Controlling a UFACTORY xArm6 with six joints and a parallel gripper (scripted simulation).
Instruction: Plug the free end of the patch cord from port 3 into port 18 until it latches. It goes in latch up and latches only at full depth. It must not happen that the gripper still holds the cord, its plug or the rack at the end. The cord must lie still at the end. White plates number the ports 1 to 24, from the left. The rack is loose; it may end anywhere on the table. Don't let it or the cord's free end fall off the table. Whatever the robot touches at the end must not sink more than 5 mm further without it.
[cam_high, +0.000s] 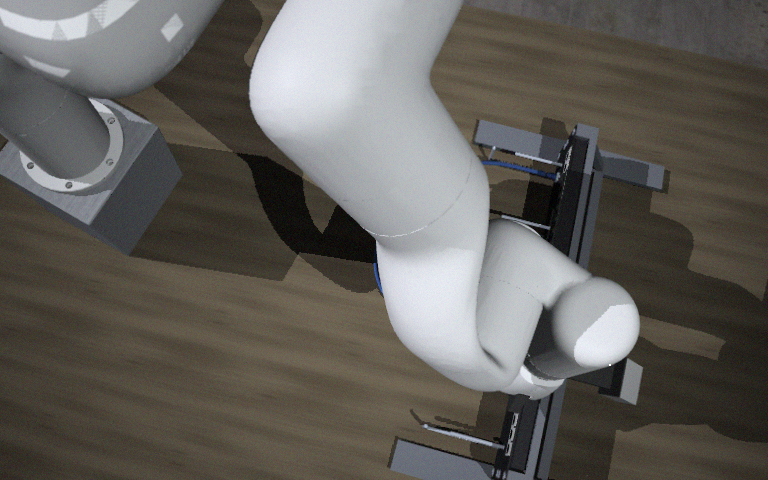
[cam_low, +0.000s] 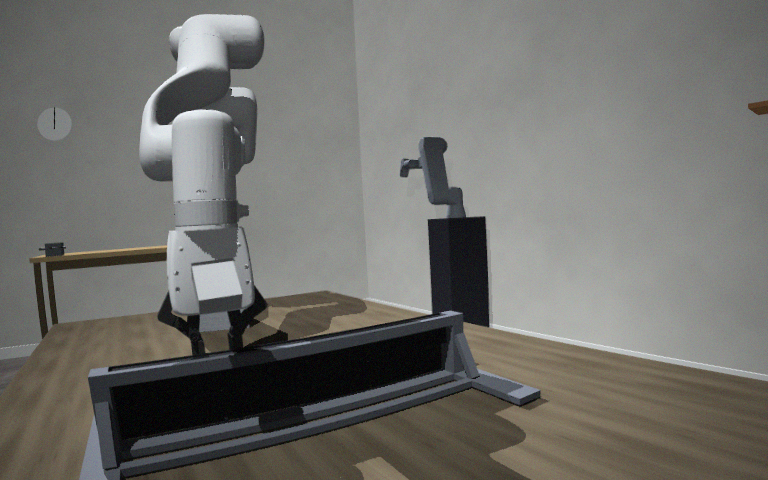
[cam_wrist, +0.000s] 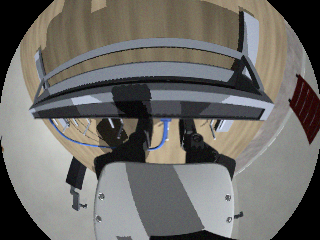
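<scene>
Now: hand 2 cm short of the plug and 2 cm above it.
</scene>
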